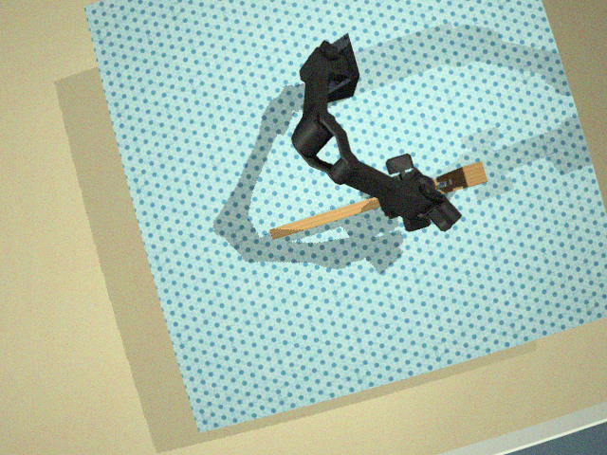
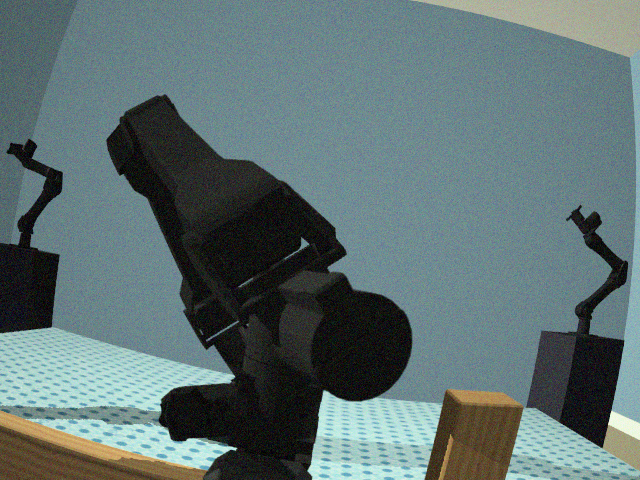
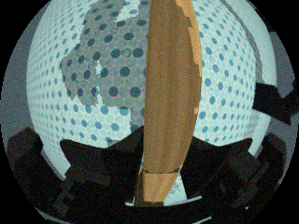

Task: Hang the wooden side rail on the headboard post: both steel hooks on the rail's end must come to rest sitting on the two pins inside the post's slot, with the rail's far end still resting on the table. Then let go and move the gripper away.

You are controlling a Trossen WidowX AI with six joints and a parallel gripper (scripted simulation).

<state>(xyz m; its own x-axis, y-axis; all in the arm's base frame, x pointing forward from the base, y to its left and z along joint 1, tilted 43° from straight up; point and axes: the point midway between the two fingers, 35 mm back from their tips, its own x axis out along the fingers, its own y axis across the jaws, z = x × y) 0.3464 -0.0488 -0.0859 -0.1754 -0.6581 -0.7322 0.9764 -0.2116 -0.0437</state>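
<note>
The headboard post lies 3 cm ahead of my gripper tip, 14 cm to the left of it and 5 cm above it.
</note>
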